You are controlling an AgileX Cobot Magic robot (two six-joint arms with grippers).
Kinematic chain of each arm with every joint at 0, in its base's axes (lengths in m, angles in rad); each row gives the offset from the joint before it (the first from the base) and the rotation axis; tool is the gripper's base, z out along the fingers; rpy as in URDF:
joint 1: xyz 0 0 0.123 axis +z
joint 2: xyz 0 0 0 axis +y
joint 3: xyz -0.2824 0 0.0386 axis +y
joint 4: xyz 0.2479 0 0.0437 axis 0.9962 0 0.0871
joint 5: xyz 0 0 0 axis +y
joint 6: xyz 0.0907 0 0.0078 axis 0.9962 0 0.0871
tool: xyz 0 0 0 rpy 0 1.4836 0
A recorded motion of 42 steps. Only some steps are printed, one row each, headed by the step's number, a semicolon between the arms.
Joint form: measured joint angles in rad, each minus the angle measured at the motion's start. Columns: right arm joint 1, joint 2, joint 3, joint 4, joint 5, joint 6; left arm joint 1, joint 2, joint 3, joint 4, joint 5, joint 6.
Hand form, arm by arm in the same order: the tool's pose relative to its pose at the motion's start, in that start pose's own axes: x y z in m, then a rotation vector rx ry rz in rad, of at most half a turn. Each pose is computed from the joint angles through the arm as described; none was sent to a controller.
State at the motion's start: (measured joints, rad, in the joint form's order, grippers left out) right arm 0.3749 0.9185 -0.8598 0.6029 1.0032 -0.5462; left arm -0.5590 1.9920 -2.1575 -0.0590 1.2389 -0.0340
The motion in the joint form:
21: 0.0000 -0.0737 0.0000 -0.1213 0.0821 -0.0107; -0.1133 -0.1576 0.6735 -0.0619 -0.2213 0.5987
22: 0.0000 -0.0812 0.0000 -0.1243 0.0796 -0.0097; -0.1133 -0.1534 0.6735 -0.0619 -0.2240 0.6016
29: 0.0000 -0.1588 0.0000 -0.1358 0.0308 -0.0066; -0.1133 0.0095 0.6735 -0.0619 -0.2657 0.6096
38: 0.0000 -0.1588 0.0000 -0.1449 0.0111 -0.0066; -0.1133 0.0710 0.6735 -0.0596 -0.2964 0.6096
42: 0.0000 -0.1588 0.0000 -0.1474 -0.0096 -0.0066; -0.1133 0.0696 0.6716 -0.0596 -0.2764 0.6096
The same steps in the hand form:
21: 0.0147 0.0049 -0.0168 0.0631 0.0609 -0.1045; 0.1149 -0.0378 0.0697 0.1616 0.2748 0.6291
22: 0.0150 0.0056 -0.0185 0.0683 0.0535 -0.1084; 0.1151 -0.0378 0.0714 0.1621 0.2761 0.6316
29: 0.0166 0.0131 -0.0353 0.1175 -0.0523 -0.1466; 0.1338 -0.0352 0.1354 0.1811 0.3975 0.6254
38: 0.0152 0.0118 -0.0355 0.1336 -0.0660 -0.1517; 0.1423 -0.0338 0.1594 0.1821 0.4292 0.6218
42: 0.0136 0.0109 -0.0358 0.1451 -0.0833 -0.1537; 0.1431 -0.0337 0.1579 0.1868 0.4456 0.6217

